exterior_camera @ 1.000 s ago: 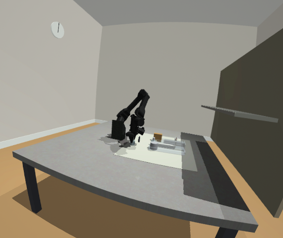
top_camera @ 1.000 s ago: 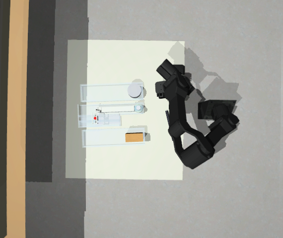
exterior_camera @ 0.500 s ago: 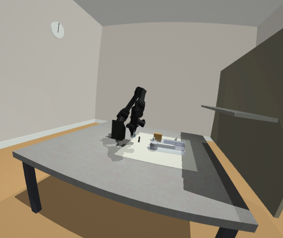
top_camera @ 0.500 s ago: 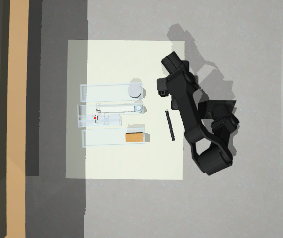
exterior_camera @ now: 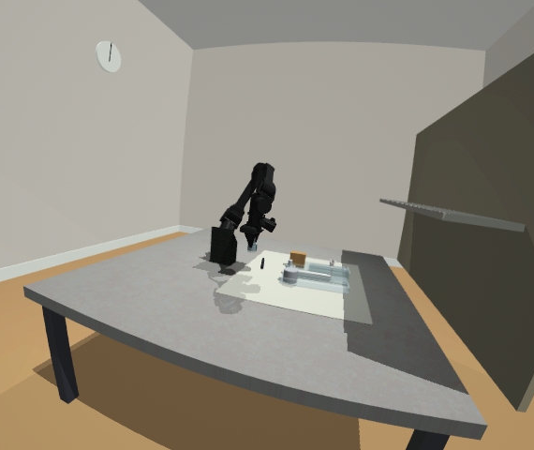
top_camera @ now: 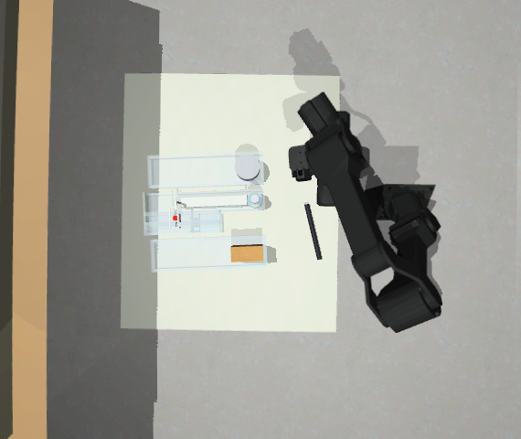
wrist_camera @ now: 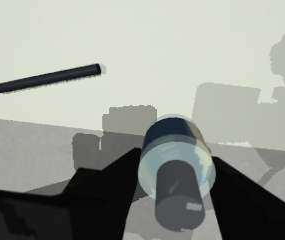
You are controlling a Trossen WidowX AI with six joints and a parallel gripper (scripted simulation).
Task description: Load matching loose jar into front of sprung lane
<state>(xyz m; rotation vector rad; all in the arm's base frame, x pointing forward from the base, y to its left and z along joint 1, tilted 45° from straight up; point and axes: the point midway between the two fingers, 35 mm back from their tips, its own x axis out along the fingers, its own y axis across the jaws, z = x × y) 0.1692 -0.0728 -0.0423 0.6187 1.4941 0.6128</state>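
Now: the cream mat 22 cm ahead of my gripper tip, 12 cm below it and 8 cm to the left of it. From my gripper tip the other things lie so: brown box (20 cm to the left, 18 cm ahead, 8 cm below); black rod (15 cm to the left, 12 cm below, 2 cm ahead); white pusher part (27 cm ahead, 11 cm to the left, 7 cm below).
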